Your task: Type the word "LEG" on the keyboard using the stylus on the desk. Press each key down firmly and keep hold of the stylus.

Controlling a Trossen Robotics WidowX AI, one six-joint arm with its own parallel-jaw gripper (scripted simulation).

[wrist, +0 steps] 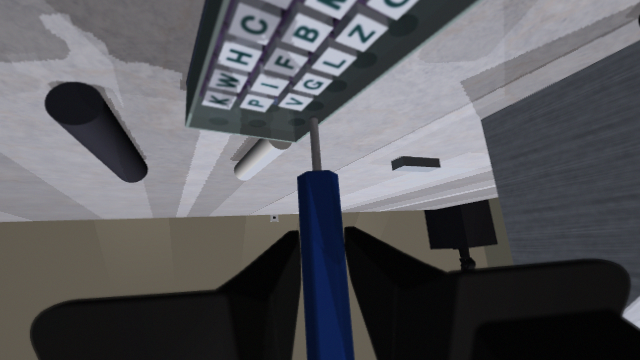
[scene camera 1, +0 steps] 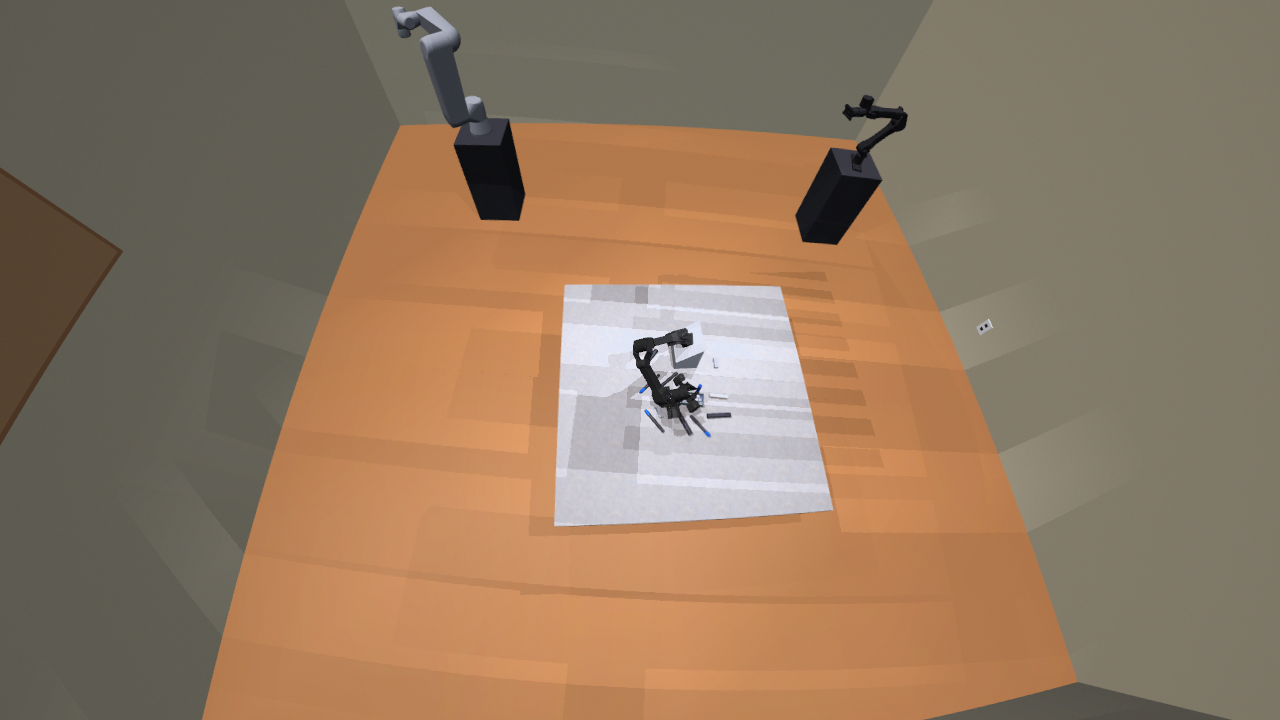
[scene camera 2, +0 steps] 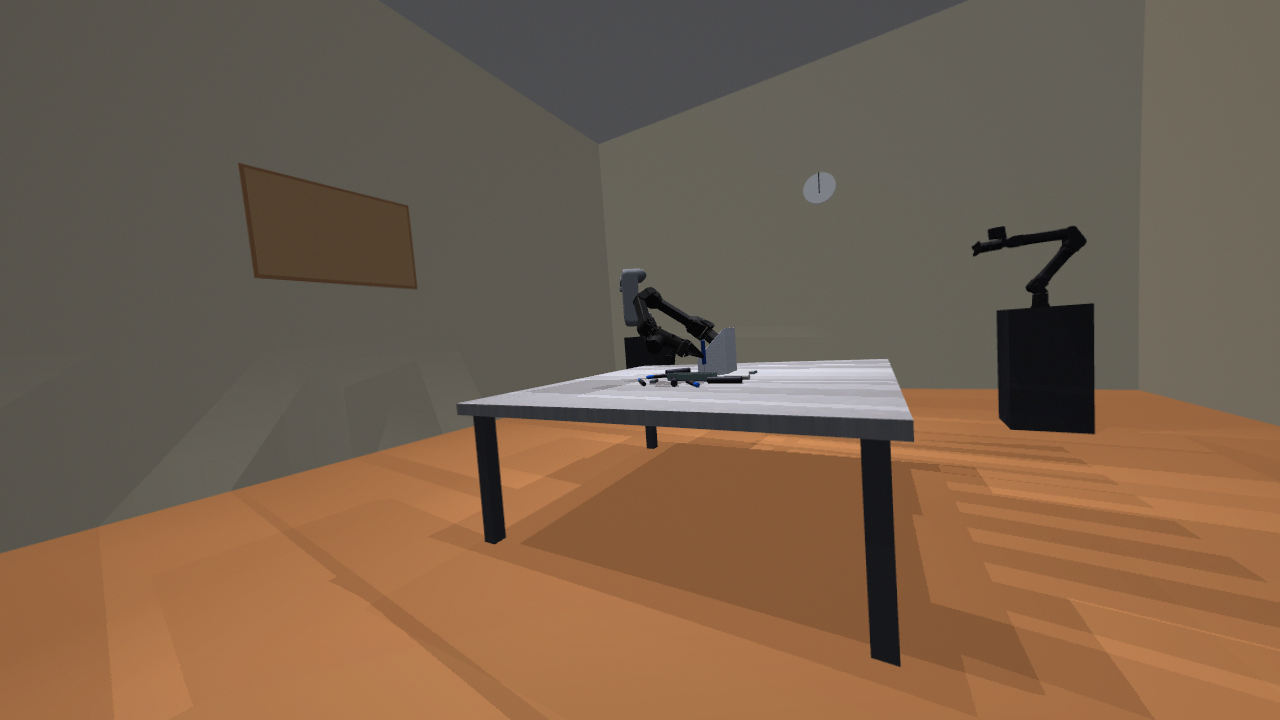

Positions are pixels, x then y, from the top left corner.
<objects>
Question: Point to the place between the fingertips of my gripper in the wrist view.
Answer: At 322, 239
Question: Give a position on a white cylinder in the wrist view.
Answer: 263, 152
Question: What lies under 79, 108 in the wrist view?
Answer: A dark cylinder.
</objects>
